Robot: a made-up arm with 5 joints.
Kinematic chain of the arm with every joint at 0, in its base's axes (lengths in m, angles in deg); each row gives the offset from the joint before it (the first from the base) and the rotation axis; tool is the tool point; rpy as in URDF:
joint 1: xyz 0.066 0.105 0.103 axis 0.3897 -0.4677 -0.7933
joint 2: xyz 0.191 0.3 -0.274 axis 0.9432 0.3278 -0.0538
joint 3: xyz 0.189 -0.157 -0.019 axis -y
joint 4: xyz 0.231 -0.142 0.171 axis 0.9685 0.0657 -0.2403
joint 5: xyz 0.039 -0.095 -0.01 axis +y
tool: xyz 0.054 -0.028 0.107 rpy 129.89 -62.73 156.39
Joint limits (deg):
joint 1: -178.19..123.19
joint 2: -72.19..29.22
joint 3: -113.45..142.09
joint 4: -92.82..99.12
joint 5: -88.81..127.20
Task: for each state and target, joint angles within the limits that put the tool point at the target. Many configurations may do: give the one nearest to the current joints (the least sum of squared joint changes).
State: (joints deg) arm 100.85 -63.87 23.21 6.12 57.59
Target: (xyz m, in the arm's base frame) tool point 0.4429 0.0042 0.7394
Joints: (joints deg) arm 58.14 -68.76 27.49 9.43 60.81
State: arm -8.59 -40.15 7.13 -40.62 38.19
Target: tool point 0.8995 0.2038 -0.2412
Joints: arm -10.38 -4.38 -37.11 -58.52 44.17
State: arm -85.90 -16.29 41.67 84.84 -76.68
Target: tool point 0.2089 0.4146 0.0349
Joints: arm -60.71 -39.01 60.43 63.96 -66.34
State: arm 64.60 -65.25 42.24 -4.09 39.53
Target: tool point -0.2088 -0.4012 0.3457
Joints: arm 111.08 -29.34 29.56 3.32 42.57
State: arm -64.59 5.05 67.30 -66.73 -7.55
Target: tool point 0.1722 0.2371 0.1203
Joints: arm -48.24 -0.07 76.50 -53.94 -3.14
